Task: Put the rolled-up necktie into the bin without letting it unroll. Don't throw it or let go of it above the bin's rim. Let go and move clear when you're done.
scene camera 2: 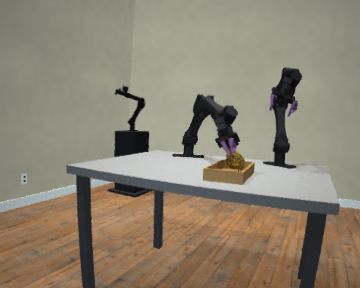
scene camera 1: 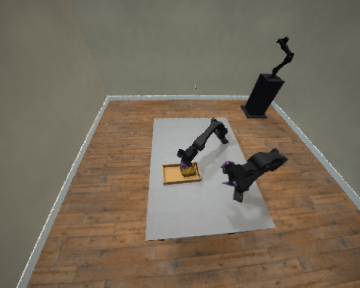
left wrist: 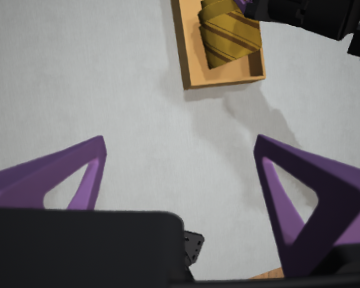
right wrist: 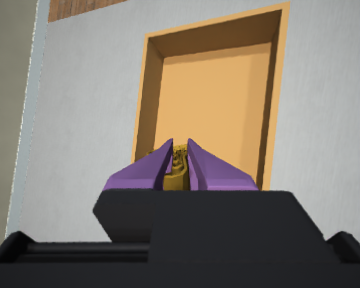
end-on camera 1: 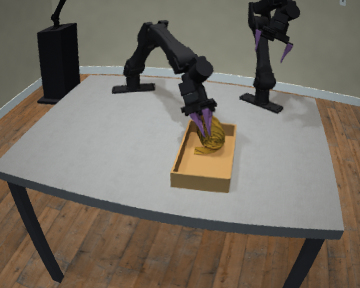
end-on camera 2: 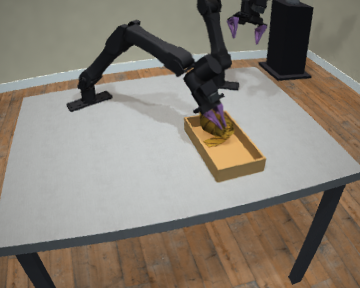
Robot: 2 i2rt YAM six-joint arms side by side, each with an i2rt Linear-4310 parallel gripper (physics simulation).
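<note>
The rolled-up necktie [scene camera 2: 236,161] [end-on camera 1: 215,136] [end-on camera 2: 212,126] [left wrist: 230,35] [scene camera 1: 189,171], gold with dark stripes, is in the rear part of the shallow tan bin [end-on camera 1: 202,183] [end-on camera 2: 241,169] [scene camera 2: 222,175] [left wrist: 186,55]. It is still coiled, with a short loose end on the bin's floor. Its top stands above the rim. My right gripper [end-on camera 1: 207,135] [end-on camera 2: 223,127] [right wrist: 180,144] is shut on the necktie's roll, fingertips pointing down into the bin. My left gripper [end-on camera 1: 272,52] [end-on camera 2: 246,40] [left wrist: 180,143] is open and empty, high above the table at the right. The necktie's underside is hidden.
The bin stands on a grey table [end-on camera 1: 100,145] [end-on camera 2: 90,175]. Both arms are mounted along the table's far edge in the end-on views. A black pedestal [scene camera 1: 263,95] [scene camera 2: 131,142] with another small arm stands on the floor away from the table.
</note>
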